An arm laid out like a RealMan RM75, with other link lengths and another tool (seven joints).
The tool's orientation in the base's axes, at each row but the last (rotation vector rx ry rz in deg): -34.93 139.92 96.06; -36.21 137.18 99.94; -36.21 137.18 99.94; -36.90 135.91 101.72; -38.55 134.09 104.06; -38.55 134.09 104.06; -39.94 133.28 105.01; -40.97 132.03 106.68; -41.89 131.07 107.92
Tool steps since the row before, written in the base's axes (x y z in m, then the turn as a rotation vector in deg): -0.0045 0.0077 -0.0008 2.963 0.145 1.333; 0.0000 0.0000 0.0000 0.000 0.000 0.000; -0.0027 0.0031 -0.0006 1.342 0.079 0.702; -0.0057 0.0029 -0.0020 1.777 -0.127 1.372; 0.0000 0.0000 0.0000 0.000 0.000 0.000; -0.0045 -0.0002 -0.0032 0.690 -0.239 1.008; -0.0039 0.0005 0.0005 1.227 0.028 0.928; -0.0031 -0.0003 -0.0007 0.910 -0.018 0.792; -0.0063 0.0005 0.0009 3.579 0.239 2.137
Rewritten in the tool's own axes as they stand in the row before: 0.0024 0.0034 0.0079 -3.163 0.049 -0.754; 0.0000 0.0000 0.0000 0.000 0.000 0.000; 0.0018 0.0013 0.0035 -1.468 0.112 -0.362; 0.0050 0.0011 0.0043 -2.030 0.490 -0.834; 0.0000 0.0000 0.0000 0.000 0.000 0.000; 0.0052 -0.0011 0.0015 -0.899 0.580 -0.636; 0.0032 0.0021 0.0011 -1.426 0.334 -0.470; 0.0031 0.0006 0.0006 -1.083 0.336 -0.411; 0.0051 0.0035 0.0017 -4.001 0.477 -1.095
